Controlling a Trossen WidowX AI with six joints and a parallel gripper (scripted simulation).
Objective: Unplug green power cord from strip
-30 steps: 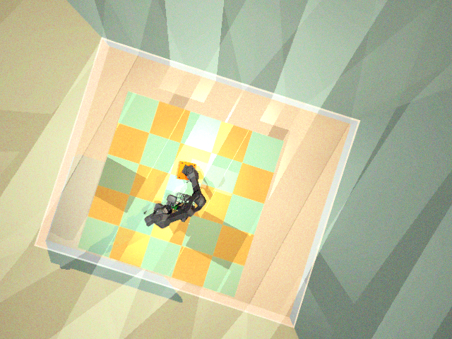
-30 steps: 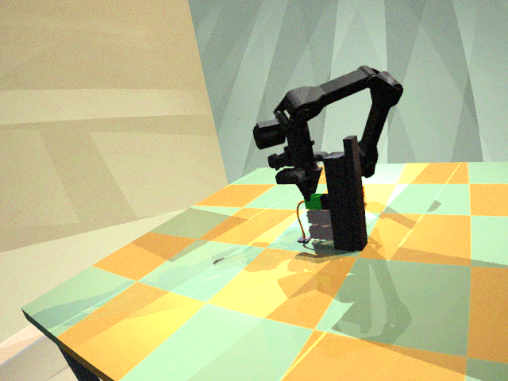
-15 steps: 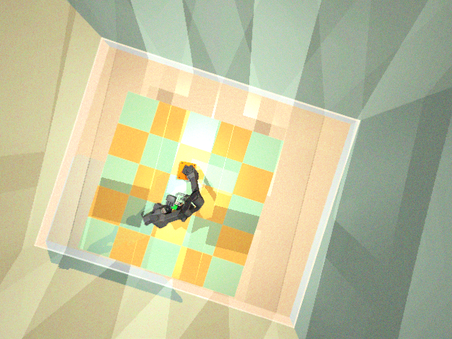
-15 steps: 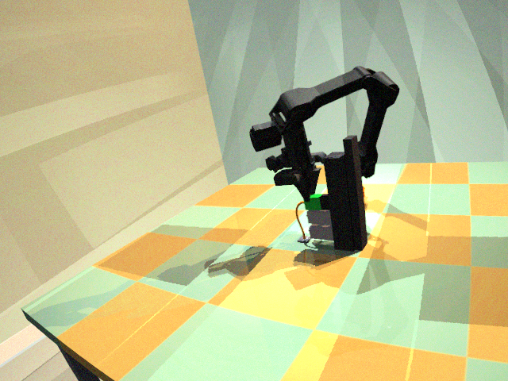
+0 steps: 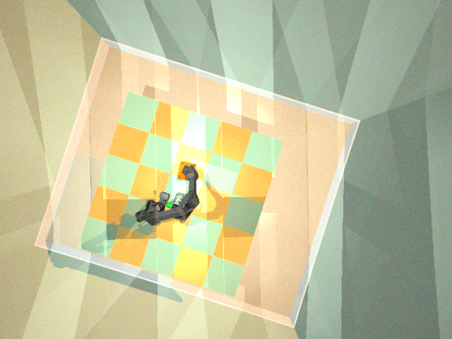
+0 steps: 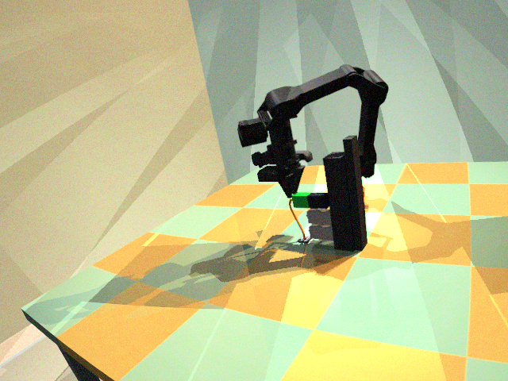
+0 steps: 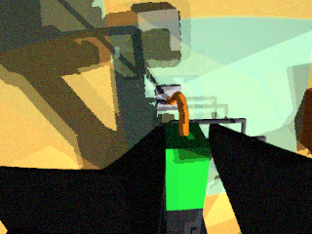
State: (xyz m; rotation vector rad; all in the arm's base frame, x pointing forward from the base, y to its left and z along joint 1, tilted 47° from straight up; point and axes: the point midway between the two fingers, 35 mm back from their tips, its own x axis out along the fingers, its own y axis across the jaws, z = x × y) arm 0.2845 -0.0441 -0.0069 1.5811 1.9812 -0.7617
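Now: the green plug 50 mm to the left of my gripper tip.
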